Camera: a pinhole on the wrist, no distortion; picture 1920 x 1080 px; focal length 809.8 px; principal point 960.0 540.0 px. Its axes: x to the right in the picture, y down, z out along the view. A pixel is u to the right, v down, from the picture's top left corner.
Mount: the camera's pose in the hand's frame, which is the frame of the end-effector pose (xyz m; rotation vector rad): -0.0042 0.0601 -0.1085 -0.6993 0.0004 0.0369
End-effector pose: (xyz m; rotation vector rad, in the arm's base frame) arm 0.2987 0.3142 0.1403 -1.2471 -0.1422 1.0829
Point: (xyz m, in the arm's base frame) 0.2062 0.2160 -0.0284
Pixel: outside the picture
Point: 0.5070 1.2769 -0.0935
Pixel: outside the picture
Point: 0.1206 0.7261 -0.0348
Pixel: 1498 212
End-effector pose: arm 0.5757 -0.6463 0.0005 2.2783 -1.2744 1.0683
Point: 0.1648 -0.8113 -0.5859
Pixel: 336 637
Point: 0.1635 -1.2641 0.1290
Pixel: 1482 1031
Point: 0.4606 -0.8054 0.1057
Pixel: 1822 735
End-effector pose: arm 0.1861 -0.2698 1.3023 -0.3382 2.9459 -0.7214
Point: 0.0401 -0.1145 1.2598
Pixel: 1729 896
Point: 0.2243 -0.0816 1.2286
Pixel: 592 748
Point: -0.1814 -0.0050 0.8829
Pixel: 1471 732
